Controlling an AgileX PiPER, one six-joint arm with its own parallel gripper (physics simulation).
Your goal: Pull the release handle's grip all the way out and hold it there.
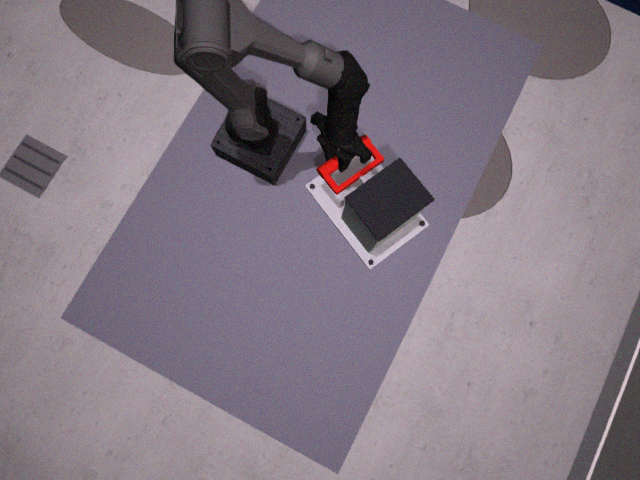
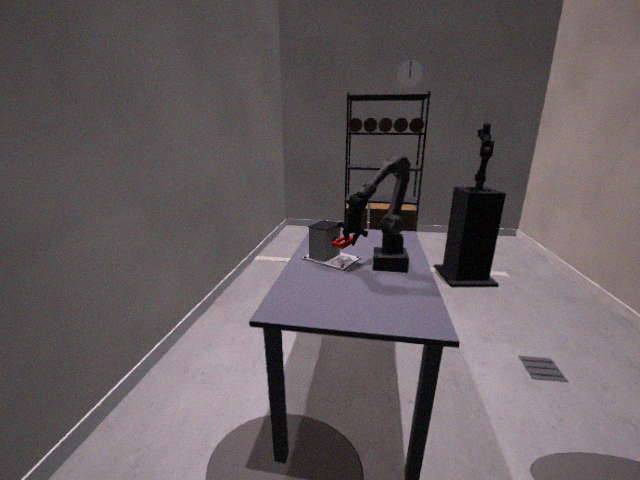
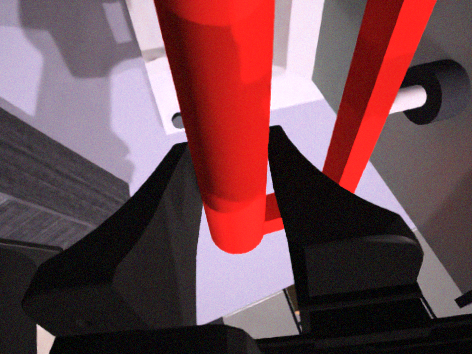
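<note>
The release handle is a red rectangular loop whose thick round grip [image 1: 327, 168] [image 3: 222, 75] runs along the side facing the robot's base; its thinner rear bar [image 3: 367, 100] is nearest the housing. The dark-topped housing [image 1: 388, 198] [image 2: 324, 242] stands on a white base plate [image 1: 341, 225]. A short white rod [image 3: 408, 98] runs from the rear bar into a black round collar [image 3: 447, 90] on the housing. My gripper [image 1: 355, 160] [image 3: 231, 155] is shut on the round grip, one finger against each side, near one end. The grip stands clear of the housing; how far it is drawn out cannot be told.
The purple-grey table [image 1: 232, 310] [image 2: 351, 304] carries the arm's dark base block [image 1: 258, 139] [image 2: 390, 259], close beside the handle. A black pedestal [image 2: 473, 235] with another arm stands beyond the table's right side, and a shelf rack [image 2: 387, 97] stands behind.
</note>
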